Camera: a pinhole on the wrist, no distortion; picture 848 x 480 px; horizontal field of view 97.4 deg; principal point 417.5 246.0 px. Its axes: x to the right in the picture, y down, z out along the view. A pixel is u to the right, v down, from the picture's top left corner.
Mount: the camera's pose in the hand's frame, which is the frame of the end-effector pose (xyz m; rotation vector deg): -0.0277 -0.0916 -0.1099 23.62 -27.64 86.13
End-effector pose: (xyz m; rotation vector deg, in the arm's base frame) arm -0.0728 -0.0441 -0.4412 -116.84 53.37 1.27
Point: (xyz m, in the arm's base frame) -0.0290 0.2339 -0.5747
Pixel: 746.0 306.9
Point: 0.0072 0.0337 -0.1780
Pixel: 8.5 388.1
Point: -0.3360 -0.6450 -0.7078
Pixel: behind the camera
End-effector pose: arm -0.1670 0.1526 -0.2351 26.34 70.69 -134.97
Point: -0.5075 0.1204 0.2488
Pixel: 350.3 167.9
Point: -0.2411 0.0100 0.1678
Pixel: 512.2 284.7
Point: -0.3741 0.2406 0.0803
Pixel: 296.8 191.6
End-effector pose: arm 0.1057 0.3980 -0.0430 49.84 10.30 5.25
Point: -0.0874 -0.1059 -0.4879
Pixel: 102.9 376.0
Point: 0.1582 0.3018 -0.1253
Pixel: 553.5 19.8
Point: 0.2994 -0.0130 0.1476
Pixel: 637.0 129.6
